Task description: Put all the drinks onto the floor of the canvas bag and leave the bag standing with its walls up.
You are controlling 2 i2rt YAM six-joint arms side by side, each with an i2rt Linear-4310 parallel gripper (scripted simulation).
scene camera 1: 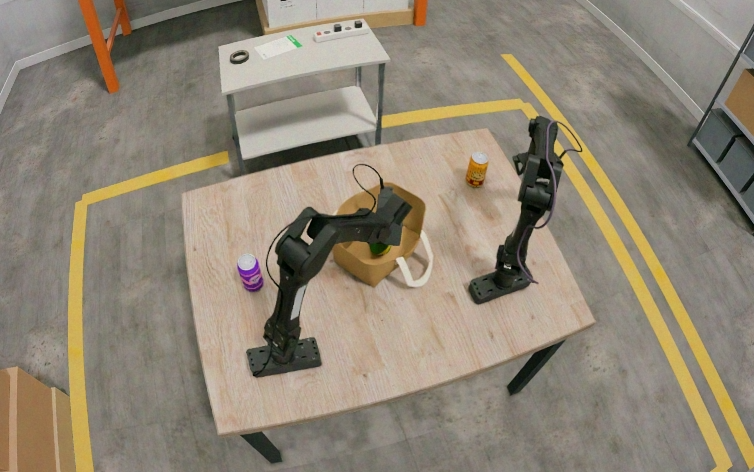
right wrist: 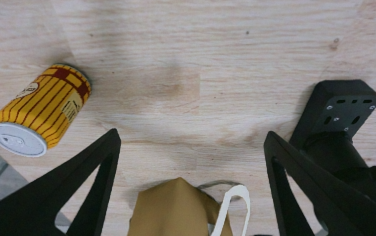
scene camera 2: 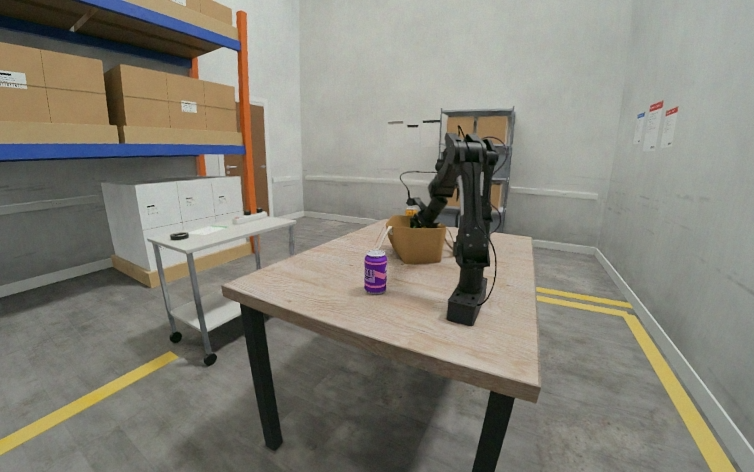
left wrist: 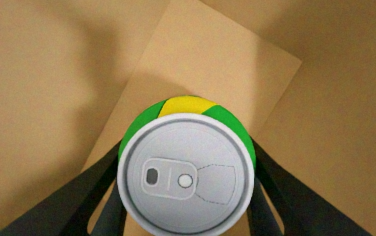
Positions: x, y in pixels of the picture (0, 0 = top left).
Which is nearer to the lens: the tan canvas bag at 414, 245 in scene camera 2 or the purple can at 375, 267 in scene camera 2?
The purple can.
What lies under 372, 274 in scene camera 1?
A tan canvas bag.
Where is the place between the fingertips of the right gripper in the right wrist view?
191, 136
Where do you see a tan canvas bag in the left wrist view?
At 70, 70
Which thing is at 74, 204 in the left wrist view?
The left gripper.
